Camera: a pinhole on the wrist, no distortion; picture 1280 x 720 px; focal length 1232.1 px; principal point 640.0 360.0 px. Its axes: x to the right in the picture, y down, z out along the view. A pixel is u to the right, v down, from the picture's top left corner.
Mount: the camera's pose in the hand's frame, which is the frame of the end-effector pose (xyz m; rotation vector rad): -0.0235 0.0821 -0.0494 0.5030 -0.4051 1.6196
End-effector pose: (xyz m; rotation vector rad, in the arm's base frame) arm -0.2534 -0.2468 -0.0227 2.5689 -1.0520 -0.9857
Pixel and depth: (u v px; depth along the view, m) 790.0 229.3 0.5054
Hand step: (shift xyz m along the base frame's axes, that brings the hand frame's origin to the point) -0.1545 0.0769 -0.3969
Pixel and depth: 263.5 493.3 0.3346
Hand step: -0.0237 0.1640 -0.1985
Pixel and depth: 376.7 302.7 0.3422
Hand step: -0.0249 0.1122 -0.2291
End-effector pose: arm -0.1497 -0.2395 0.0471 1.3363 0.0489 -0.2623
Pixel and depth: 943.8 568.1 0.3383
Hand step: -0.0960 -0.2699 0.0427
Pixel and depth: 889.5 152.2 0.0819
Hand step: 0.0045 -0.0152 0.0584
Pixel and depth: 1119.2 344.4 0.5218
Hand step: -0.0511 -0.4887 0.0889
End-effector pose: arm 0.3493 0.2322 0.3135 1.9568 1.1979 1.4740
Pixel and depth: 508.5 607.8 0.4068
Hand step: 0.1744 0.0891 -0.2693
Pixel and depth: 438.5 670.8 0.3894
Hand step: 0.1465 0.0766 -0.2766
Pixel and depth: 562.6 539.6 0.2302
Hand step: 0.1013 0.0243 -0.1118
